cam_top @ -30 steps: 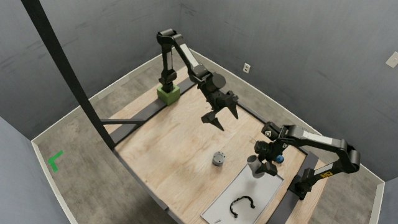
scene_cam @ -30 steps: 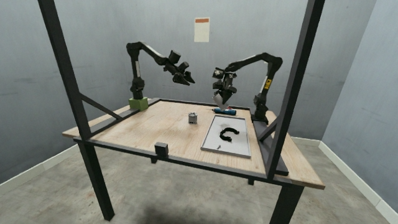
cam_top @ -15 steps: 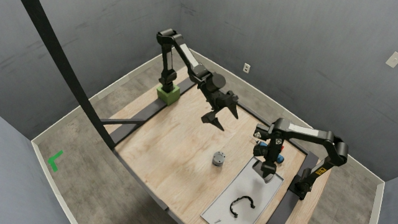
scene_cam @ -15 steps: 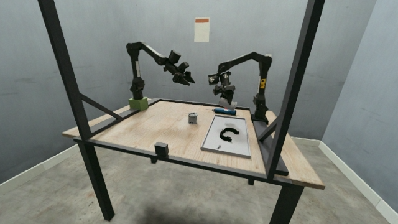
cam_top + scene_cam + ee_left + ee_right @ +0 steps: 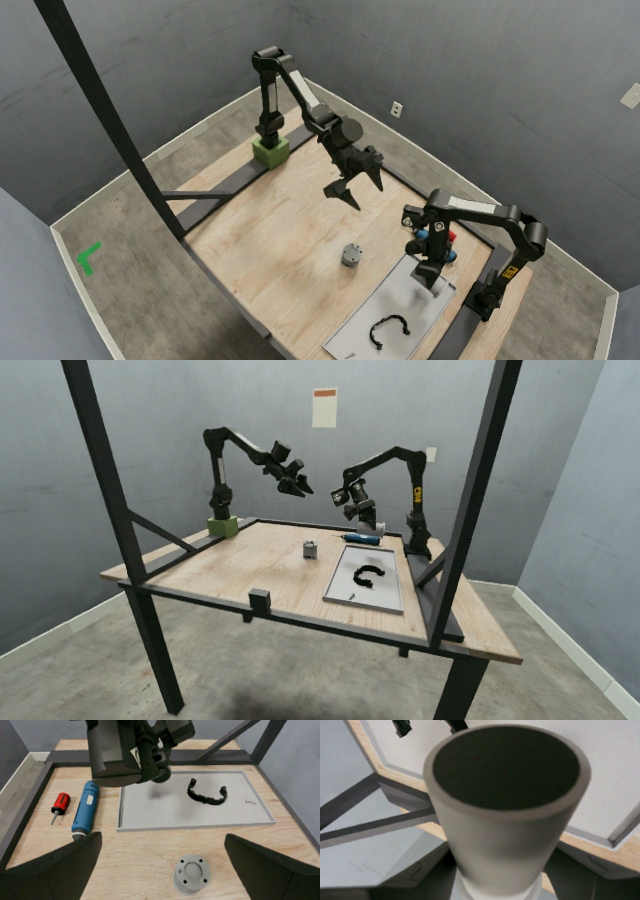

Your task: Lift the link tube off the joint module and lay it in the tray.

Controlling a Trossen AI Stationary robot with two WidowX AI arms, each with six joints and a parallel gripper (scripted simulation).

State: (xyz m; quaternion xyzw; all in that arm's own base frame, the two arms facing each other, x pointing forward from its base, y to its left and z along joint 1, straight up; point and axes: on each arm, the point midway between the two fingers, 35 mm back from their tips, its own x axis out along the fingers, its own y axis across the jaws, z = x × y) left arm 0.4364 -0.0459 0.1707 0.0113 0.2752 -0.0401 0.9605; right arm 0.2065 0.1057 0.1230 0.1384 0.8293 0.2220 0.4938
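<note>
The grey tray lies 14 cm below my right hand and 12 cm behind it. Round my right hand: grey joint module 23 cm to the left, 12 cm below, 4 cm behind; then small red tool 25 cm ahead, 14 cm below, 2 cm to the left; then grey link tube 2 cm below, 1 cm behind.
</note>
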